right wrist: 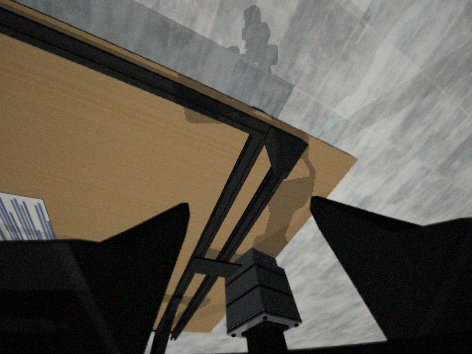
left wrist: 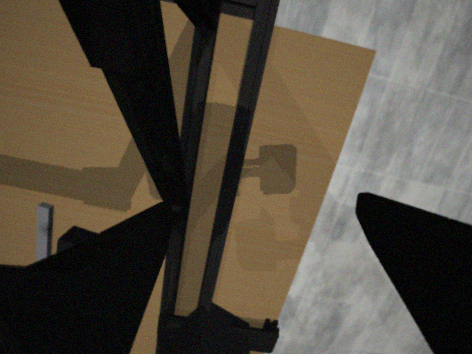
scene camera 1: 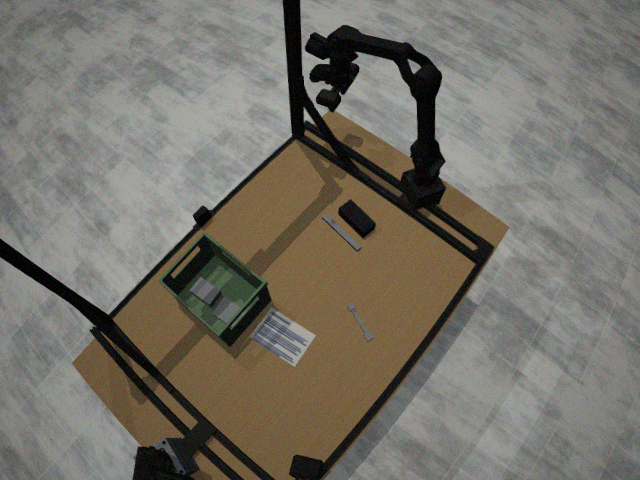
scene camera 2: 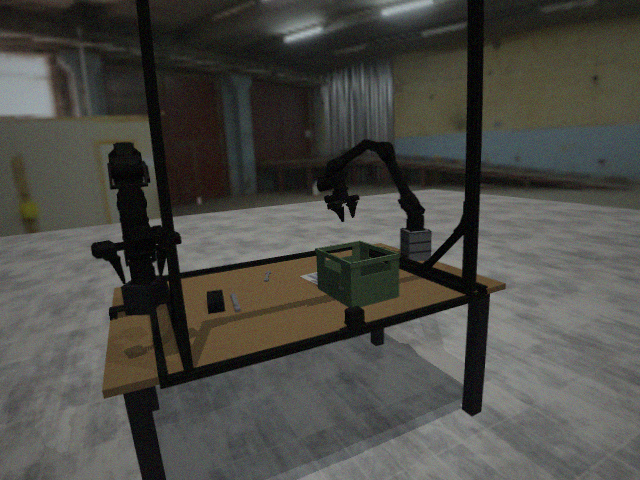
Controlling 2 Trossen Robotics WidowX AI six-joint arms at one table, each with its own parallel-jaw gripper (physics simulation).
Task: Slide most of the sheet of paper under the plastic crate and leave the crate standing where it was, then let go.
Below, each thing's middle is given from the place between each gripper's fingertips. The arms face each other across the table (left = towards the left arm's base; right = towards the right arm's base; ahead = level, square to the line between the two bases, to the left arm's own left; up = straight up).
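My left gripper: 11 cm short of the green plastic crate (scene camera 1: 249,291), 64 cm to the left of it, 12 cm above it.
The crate: 49 cm behind my right hand, 25 cm to the left of it, 8 cm below it. By its middle, the crate is nearer to my right hand than to my left gripper.
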